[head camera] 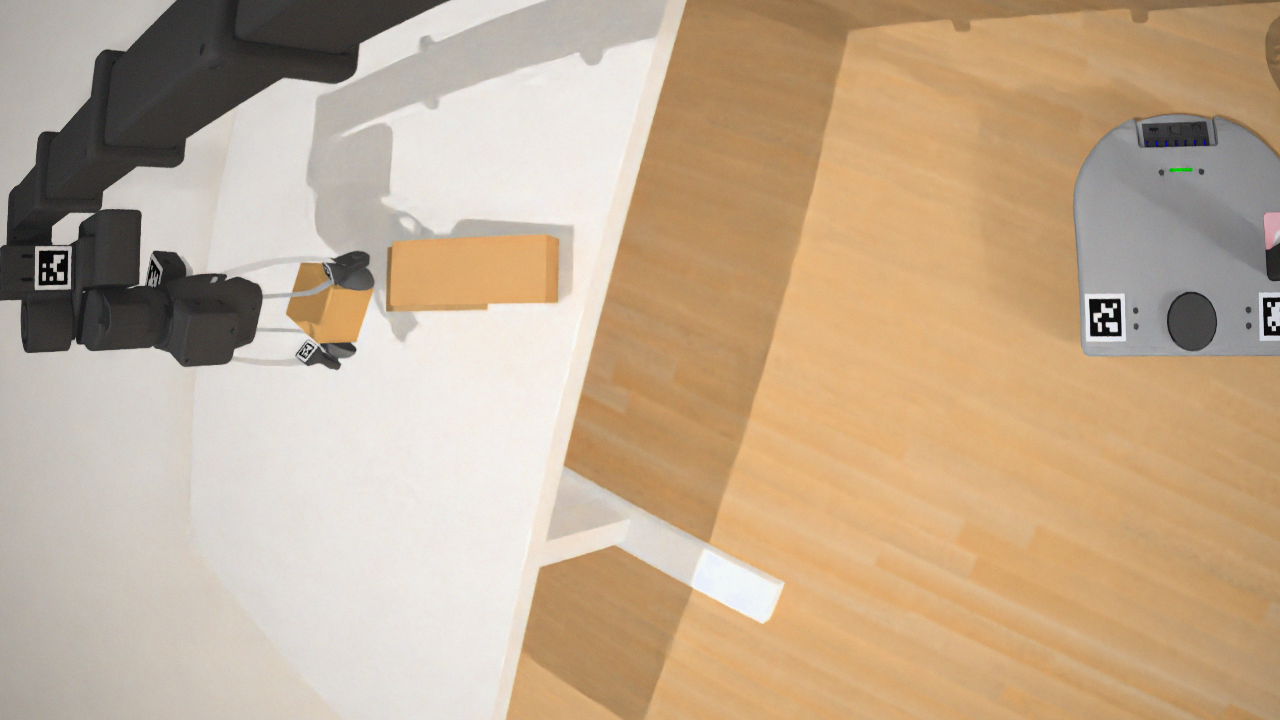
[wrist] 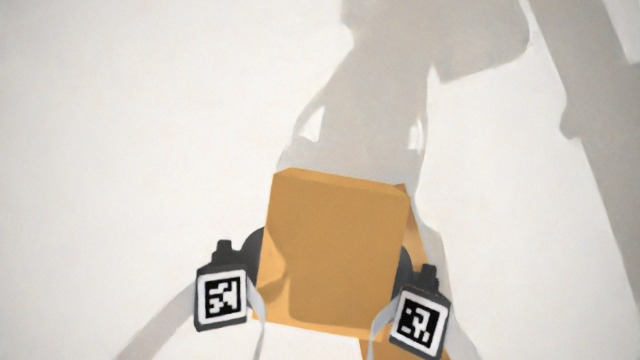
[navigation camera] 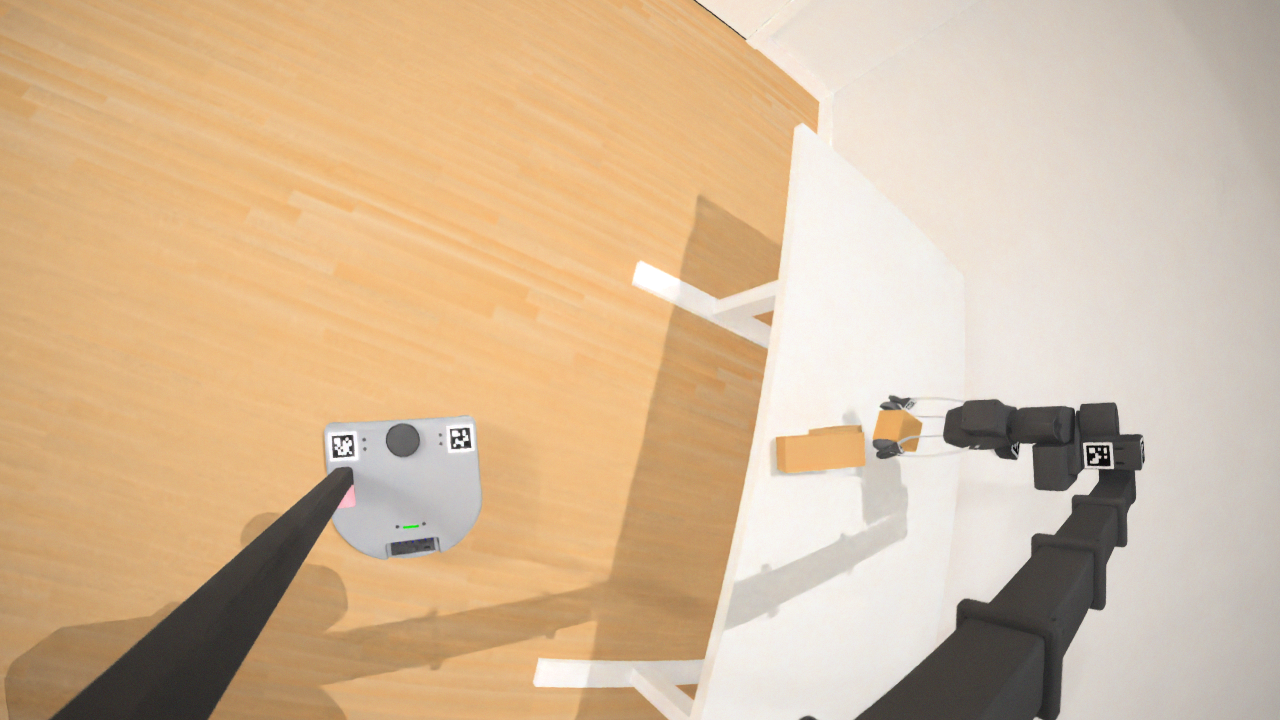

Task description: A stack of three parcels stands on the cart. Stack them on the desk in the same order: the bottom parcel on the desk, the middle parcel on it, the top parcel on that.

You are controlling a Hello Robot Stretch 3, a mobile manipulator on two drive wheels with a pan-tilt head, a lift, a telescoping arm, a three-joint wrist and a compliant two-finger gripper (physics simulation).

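Frame: origin at the robot's base, x ahead, y left, z up, level; centimetres.
Seen in the pictures: gripper, fingertip midpoint: (head camera: 360,311) (wrist: 324,260) (navigation camera: 878,426); robot's base, link origin: (head camera: 1188,318) (navigation camera: 402,438).
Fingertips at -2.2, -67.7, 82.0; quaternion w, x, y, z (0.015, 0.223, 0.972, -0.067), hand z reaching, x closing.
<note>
Offsets run from my fingertips to a thing's top centre, as dx, dy, dz. "*": to the spot under its first point. Level surfaces: height alone.
My gripper (head camera: 342,313) (navigation camera: 894,428) (wrist: 324,260) is shut on an orange-brown box-shaped parcel @[-0.9, -1.2, +5.9] (head camera: 331,300) (navigation camera: 896,433) (wrist: 340,240), with one fingertip on each side. It holds the parcel above the white desk @[dz -10.0] (head camera: 384,501) (navigation camera: 859,268) (wrist: 110,110), on the wall side of two stacked parcels. The long upper parcel (head camera: 474,271) (navigation camera: 821,451) lies flat; a thin strip of the lower parcel @[-2.8, +2.0, -5.0] (head camera: 434,308) (navigation camera: 836,430) shows along its side. In the wrist view part of the stack @[* -5.3, +1.6, -5.0] (wrist: 414,242) shows behind the held parcel. The cart does not show.
The telescoping arm (head camera: 152,98) (navigation camera: 1011,626) reaches over the desk and casts a shadow on it. A pale wall stands behind the desk. White desk legs (head camera: 662,546) (navigation camera: 698,300) stick out over the wooden floor. My grey base (head camera: 1154,232) (navigation camera: 407,492) stands on the floor before the desk.
</note>
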